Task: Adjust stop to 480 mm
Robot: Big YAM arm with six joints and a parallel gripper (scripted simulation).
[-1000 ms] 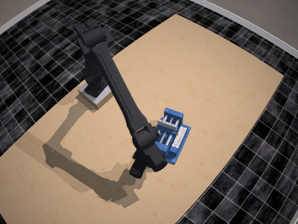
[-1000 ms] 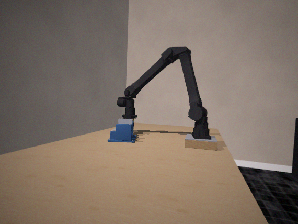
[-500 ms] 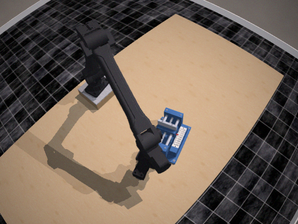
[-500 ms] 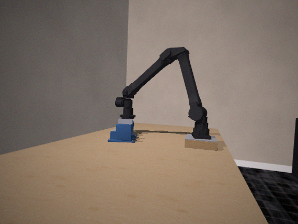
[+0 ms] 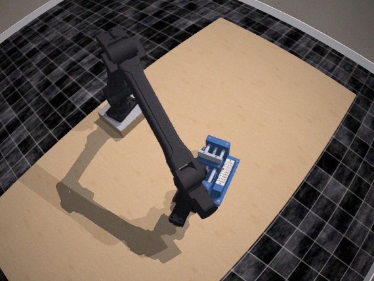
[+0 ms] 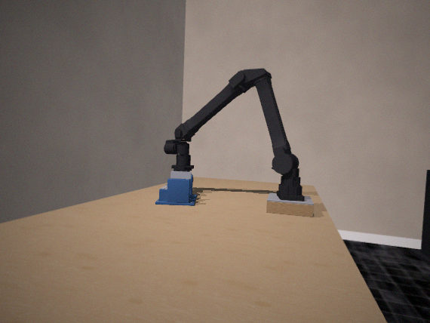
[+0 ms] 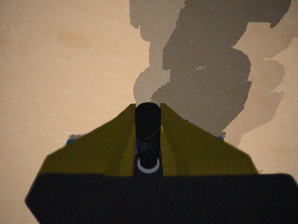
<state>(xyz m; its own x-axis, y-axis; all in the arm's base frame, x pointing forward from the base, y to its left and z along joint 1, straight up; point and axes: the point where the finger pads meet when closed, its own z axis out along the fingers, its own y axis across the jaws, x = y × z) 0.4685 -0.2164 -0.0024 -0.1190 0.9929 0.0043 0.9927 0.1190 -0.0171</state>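
My hand is 1 cm to the right of the black handwheel handle. Round my hand: sliding stop block (17 cm to the left, 4 cm above, 2 cm behind); then black handwheel (3 cm to the left, 1 cm behind, 1 cm above).
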